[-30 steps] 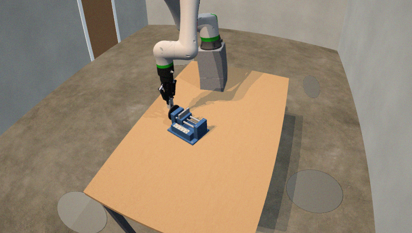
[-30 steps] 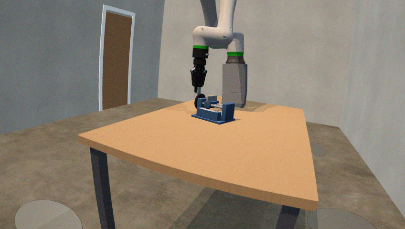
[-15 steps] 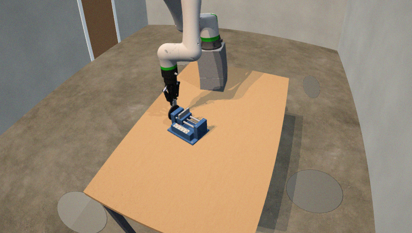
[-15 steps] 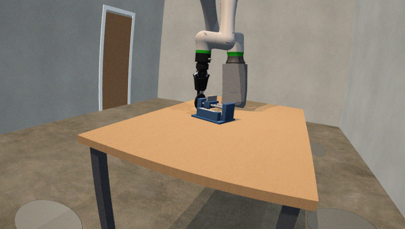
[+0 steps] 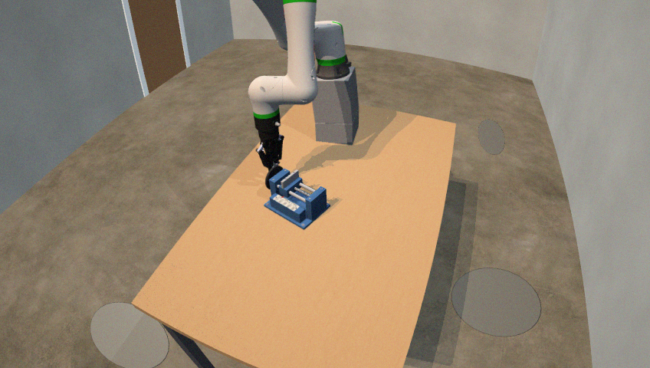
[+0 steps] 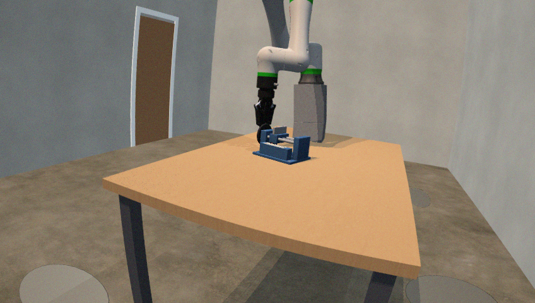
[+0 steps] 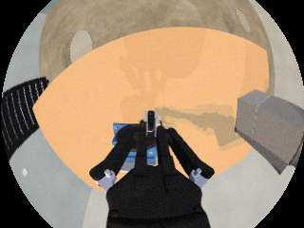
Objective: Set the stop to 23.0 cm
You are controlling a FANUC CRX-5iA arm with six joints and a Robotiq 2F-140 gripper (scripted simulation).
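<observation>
My gripper is now 10 cm to the right of the grey stop plate, 8 cm short of it and 2 cm below it. The rest, counted from my hand: black handwheel 2 cm to the left, 1 cm below, 1 cm ahead.
</observation>
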